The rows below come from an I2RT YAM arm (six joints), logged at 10 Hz.
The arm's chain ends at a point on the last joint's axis. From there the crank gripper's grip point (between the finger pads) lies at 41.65 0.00 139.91 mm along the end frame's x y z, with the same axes.
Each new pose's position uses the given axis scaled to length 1; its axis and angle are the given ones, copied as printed.
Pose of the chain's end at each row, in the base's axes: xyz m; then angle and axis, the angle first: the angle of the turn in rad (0 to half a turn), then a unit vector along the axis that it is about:
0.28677, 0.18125, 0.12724, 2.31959, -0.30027, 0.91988, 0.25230
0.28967, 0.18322, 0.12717, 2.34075, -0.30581, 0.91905, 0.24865
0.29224, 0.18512, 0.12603, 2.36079, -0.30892, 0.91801, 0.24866
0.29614, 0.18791, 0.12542, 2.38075, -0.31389, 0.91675, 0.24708
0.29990, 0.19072, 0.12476, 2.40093, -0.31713, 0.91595, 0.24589
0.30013, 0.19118, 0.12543, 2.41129, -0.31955, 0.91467, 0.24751
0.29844, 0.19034, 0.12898, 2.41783, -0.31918, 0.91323, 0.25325
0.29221, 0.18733, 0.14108, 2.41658, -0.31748, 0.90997, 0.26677
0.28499, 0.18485, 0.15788, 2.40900, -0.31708, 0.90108, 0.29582
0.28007, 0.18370, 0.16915, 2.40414, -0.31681, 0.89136, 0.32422
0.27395, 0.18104, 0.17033, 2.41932, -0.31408, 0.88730, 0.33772
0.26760, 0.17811, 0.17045, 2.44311, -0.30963, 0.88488, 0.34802
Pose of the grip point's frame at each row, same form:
0.34119, 0.25496, 0.01360, 2.31959, -0.30027, 0.91988, 0.25230
0.34156, 0.25575, 0.01160, 2.34075, -0.30581, 0.91905, 0.24865
0.34147, 0.25725, 0.00906, 2.36079, -0.30892, 0.91801, 0.24866
0.34278, 0.25927, 0.00692, 2.38075, -0.31389, 0.91675, 0.24708
0.34395, 0.26131, 0.00482, 2.40093, -0.31713, 0.91595, 0.24589
0.34258, 0.26191, 0.00500, 2.41129, -0.31955, 0.91467, 0.24751
0.33948, 0.26226, 0.00876, 2.41783, -0.31918, 0.91323, 0.25325
0.33208, 0.26250, 0.02247, 2.41658, -0.31748, 0.90997, 0.26677
0.32276, 0.26703, 0.04330, 2.40900, -0.31708, 0.90108, 0.29582
0.31536, 0.27248, 0.05878, 2.40414, -0.31681, 0.89136, 0.32422
0.30599, 0.27246, 0.06112, 2.41932, -0.31408, 0.88730, 0.33772
0.29575, 0.27122, 0.06160, 2.44311, -0.30963, 0.88488, 0.34802

